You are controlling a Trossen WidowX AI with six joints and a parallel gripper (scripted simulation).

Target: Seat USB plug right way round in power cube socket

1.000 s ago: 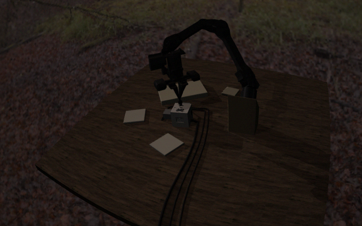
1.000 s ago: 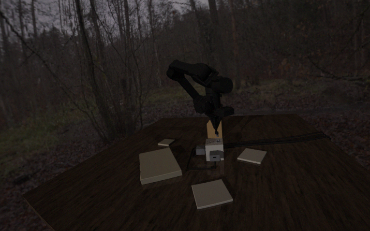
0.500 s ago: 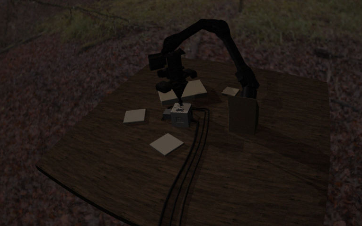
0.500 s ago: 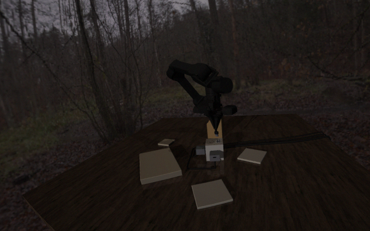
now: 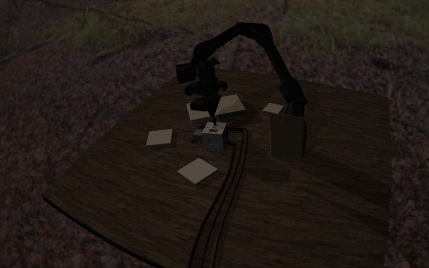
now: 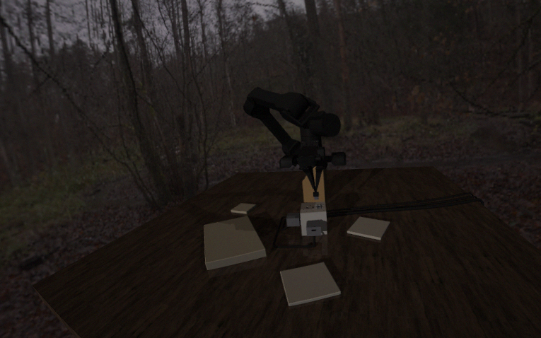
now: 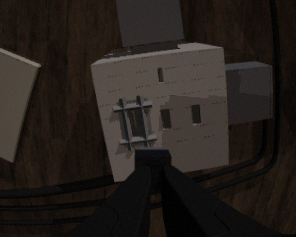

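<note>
Right now my gripper tip is 10 mm above the dark USB plug. The rest, counted from my gripper tip: thick slab: 230 mm to the right, 150 mm ahead, 120 mm below; then USB socket: 60 mm below, 10 mm to the left; then flat pale tile: 250 mm ahead, 130 mm below, 50 mm to the left.
</note>
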